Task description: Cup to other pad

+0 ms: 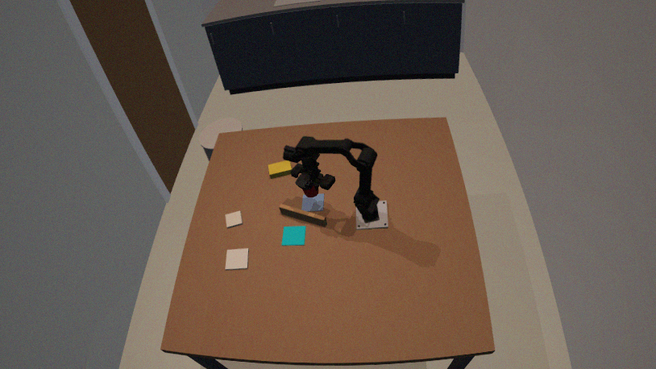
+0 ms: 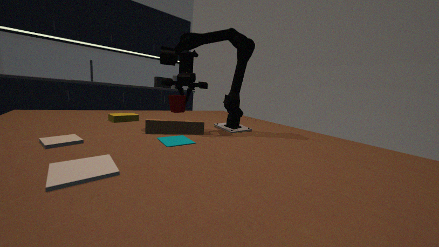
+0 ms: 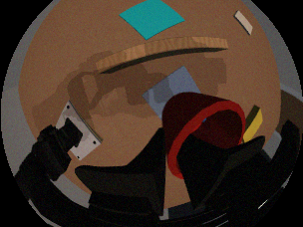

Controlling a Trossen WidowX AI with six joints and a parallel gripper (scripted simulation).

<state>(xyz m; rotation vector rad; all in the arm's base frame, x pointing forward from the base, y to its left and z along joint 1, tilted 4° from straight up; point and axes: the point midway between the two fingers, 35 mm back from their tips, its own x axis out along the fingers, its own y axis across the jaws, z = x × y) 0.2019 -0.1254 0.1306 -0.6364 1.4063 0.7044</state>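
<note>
The teal pad is 13 cm ahead of my gripper tip, 14 cm to the left of it and 12 cm below it. From my gripper tip the other things lie so: red cup (2 cm ahead, 2 cm to the right); then low wooden bar (8 cm ahead, 6 cm to the left, 9 cm below).
</note>
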